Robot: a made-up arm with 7 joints. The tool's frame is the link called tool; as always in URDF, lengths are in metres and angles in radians.
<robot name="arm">
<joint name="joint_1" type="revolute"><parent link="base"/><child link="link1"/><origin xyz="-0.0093 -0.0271 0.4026"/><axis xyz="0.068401 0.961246 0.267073"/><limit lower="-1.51" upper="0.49"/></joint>
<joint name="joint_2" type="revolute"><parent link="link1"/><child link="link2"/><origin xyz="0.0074 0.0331 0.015"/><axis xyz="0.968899 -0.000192 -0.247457"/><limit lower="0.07" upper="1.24"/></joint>
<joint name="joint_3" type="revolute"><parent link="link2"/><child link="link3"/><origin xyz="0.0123 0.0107 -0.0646"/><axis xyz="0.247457 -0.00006 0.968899"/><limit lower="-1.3" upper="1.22"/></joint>
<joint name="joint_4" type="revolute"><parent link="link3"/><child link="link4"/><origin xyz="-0.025 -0.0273 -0.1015"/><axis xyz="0.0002 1 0.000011"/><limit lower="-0.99" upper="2.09"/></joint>
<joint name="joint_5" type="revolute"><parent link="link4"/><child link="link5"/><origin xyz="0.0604 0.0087 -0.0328"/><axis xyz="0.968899 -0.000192 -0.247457"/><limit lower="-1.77" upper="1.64"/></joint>
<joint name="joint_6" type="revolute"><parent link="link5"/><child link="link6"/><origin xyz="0.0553 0.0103 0.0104"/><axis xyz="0.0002 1 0.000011"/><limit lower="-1.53" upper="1.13"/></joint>
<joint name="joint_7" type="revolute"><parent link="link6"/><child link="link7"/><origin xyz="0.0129 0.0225 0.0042"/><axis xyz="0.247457 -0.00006 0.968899"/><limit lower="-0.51" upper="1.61"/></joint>
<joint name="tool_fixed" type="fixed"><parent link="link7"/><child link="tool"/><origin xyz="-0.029 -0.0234 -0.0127" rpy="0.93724 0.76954 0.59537"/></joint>
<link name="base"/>
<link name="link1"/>
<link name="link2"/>
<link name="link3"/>
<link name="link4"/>
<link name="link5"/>
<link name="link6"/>
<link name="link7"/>
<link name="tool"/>
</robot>
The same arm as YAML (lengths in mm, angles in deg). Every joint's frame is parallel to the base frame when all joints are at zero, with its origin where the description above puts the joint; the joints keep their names.
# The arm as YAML. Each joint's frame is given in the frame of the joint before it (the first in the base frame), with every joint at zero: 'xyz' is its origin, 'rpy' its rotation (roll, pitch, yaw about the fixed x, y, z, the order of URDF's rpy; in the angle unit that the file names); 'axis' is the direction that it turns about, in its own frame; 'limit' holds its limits. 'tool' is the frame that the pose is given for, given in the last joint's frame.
units:
  length: mm
  angle: deg
joints:
  - name: joint_1
    type: revolute
    origin:
      xyz: [-9.3, -27.1, 402.6]
      rpy: [0.0, 0.0, 0.0]
    axis: [0.068403, 0.961235, 0.26711]
    limit:
      lower: -86.52
      upper: 28.07
  - name: joint_2
    type: revolute
    origin:
      xyz: [7.4, 33.1, 15.0]
      rpy: [0.0, 0.0, 0.0]
    axis: [0.968889, -0.0002, -0.247497]
    limit:
      lower: 4.01
      upper: 71.05
  - name: joint_3
    type: revolute
    origin:
      xyz: [12.3, 10.7, -64.6]
      rpy: [0.0, 0.0, 0.0]
    axis: [0.247497, -0.0001, 0.968889]
    limit:
      lower: -74.48
      upper: 69.9
  - name: joint_4
    type: revolute
    origin:
      xyz: [-25.0, -27.3, -101.5]
      rpy: [0.0, 0.0, 0.0]
    axis: [0.0002, 1.0, 0.0]
    limit:
      lower: -56.72
      upper: 119.75
  - name: joint_5
    type: revolute
    origin:
      xyz: [60.4, 8.7, -32.8]
      rpy: [0.0, 0.0, 0.0]
    axis: [0.968889, -0.0002, -0.247497]
    limit:
      lower: -101.41
      upper: 93.97
  - name: joint_6
    type: revolute
    origin:
      xyz: [55.3, 10.3, 10.4]
      rpy: [0.0, 0.0, 0.0]
    axis: [0.0002, 1.0, 0.0]
    limit:
      lower: -87.66
      upper: 64.74
  - name: joint_7
    type: revolute
    origin:
      xyz: [12.9, 22.5, 4.2]
      rpy: [0.0, 0.0, 0.0]
    axis: [0.247497, -0.0001, 0.968889]
    limit:
      lower: -29.22
      upper: 92.25
tool:
  origin:
    xyz: [-29.0, -23.4, -12.7]
    rpy: [53.7, 44.09, 34.11]

